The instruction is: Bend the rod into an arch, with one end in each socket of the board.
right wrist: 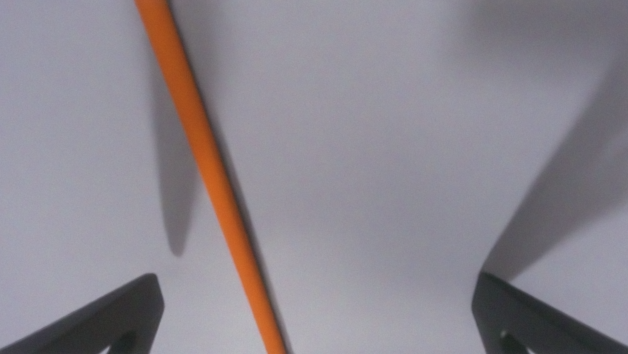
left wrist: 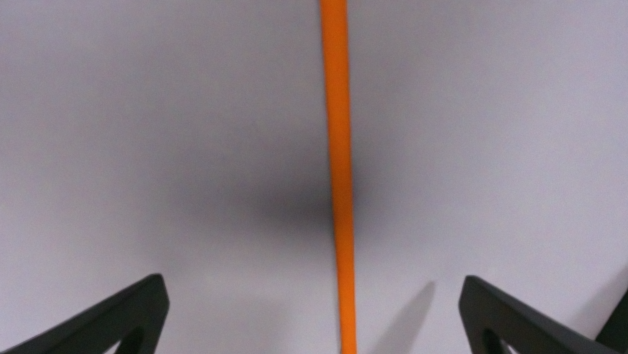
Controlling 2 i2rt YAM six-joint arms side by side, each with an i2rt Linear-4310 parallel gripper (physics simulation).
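Frame: origin at the left arm's base, x back, y right, z up, level; centimetres.
Seen in the pictures: left gripper, fingertip midpoint: [left wrist: 313, 289]; right gripper, fingertip midpoint: [right wrist: 316, 288].
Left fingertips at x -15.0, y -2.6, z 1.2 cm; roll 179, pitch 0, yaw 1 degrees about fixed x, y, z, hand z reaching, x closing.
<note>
A point is followed by its place in that frame.
The orange rod [left wrist: 341, 175] {x -14.2, y 1.1, z 0.6 cm} [right wrist: 212, 165] {x -18.1, y 43.0, z 0.5 cm} runs through both wrist views. In the left wrist view it is nearly upright in the picture and passes between the two fingertips, a little right of the middle. In the right wrist view it slants from the top left to the bottom middle, between the fingertips but nearer the left one. My left gripper [left wrist: 313, 289] {x -15.0, y -2.6, z 1.2 cm} is open, low over the rod, with both fingers apart from it. My right gripper [right wrist: 316, 288] {x -20.3, y 47.2, z 0.5 cm} is open too, and touches nothing. The rod's ends are outside both views. The board and its sockets do not show.
The pale grey table top [left wrist: 150, 125] {x -19.6, y 2.3, z 0.0 cm} [right wrist: 375, 175] {x -22.2, y 43.7, z 0.0 cm} lies under the rod, with shadows of the fingers on it. A dark shape [left wrist: 617, 325] {x -3.5, y -5.1, z 0.4 cm} shows at the lower right edge of the left wrist view; I cannot tell what it is.
</note>
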